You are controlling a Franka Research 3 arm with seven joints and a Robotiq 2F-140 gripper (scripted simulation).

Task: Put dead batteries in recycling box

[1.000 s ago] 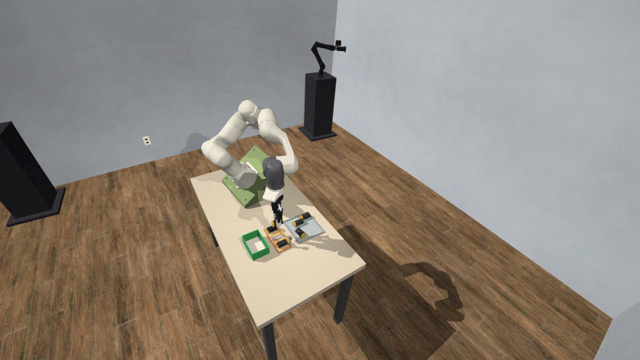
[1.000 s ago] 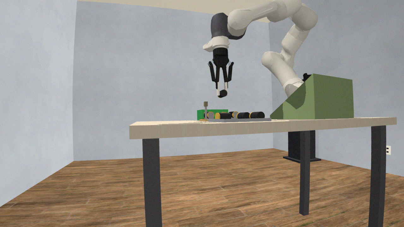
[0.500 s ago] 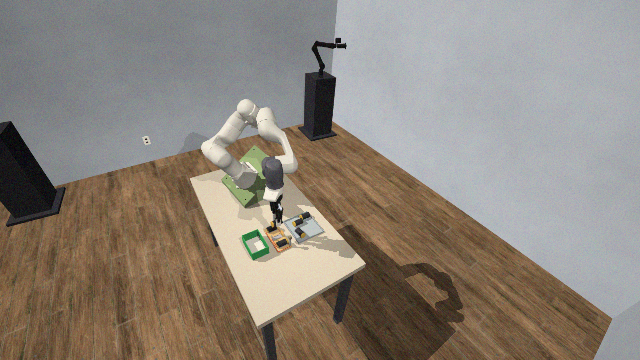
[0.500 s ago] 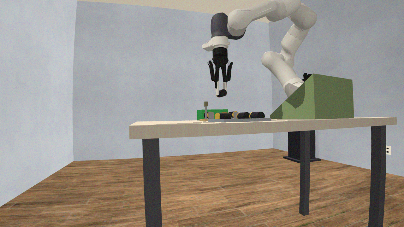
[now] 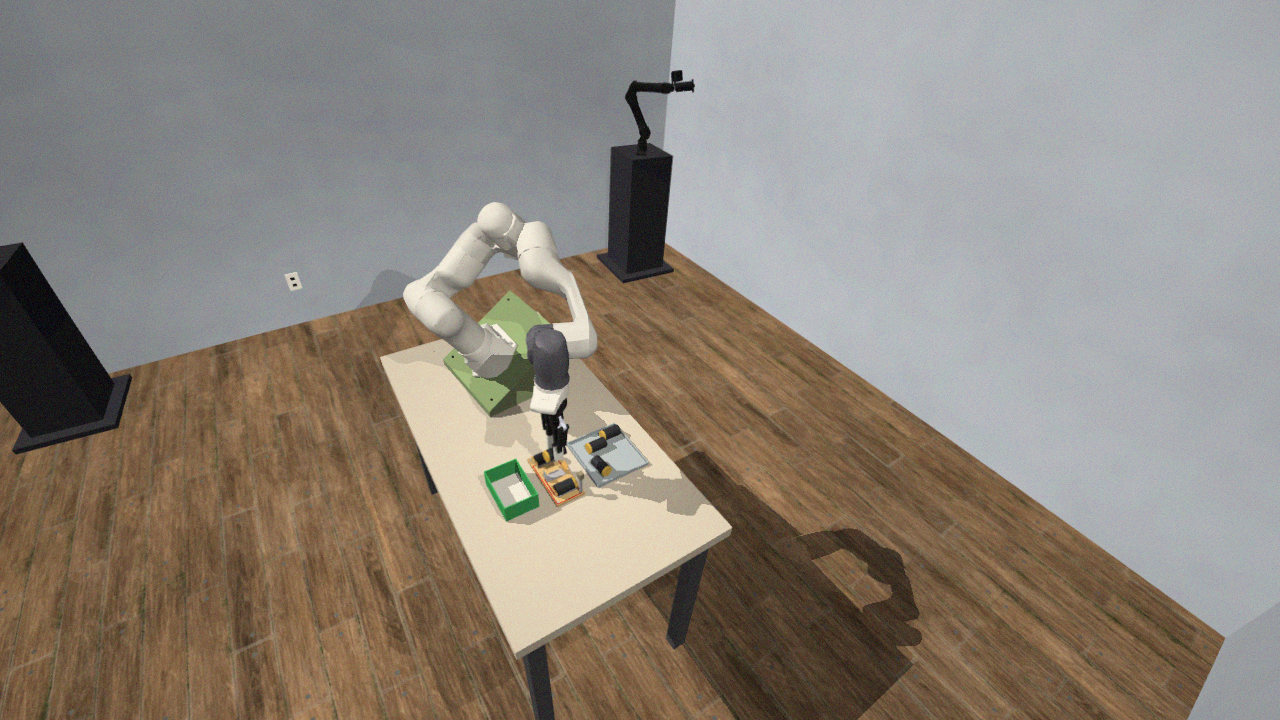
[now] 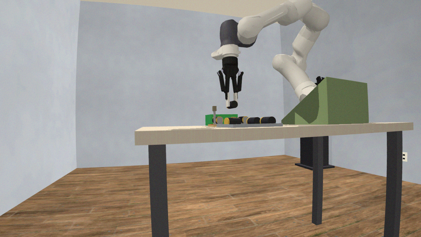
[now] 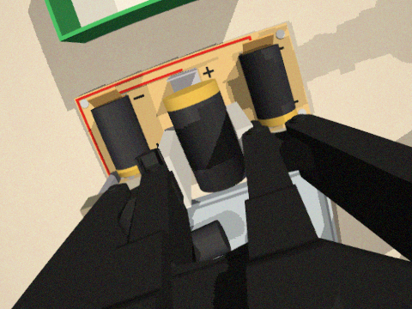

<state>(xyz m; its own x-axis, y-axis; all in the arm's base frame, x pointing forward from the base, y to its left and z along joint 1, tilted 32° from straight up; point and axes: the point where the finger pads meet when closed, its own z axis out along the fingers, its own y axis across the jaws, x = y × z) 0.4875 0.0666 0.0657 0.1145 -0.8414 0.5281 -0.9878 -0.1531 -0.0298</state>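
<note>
My hand is 10 mm short of the battery holder, 10 mm to the left of it and 120 mm above it. Round my hand: green recycling box 10 mm ahead, 140 mm to the right, 110 mm below; then grey tray 10 mm behind, 170 mm to the left, 120 mm below; then bulb post 90 mm ahead, 40 mm to the left, 80 mm below.
</note>
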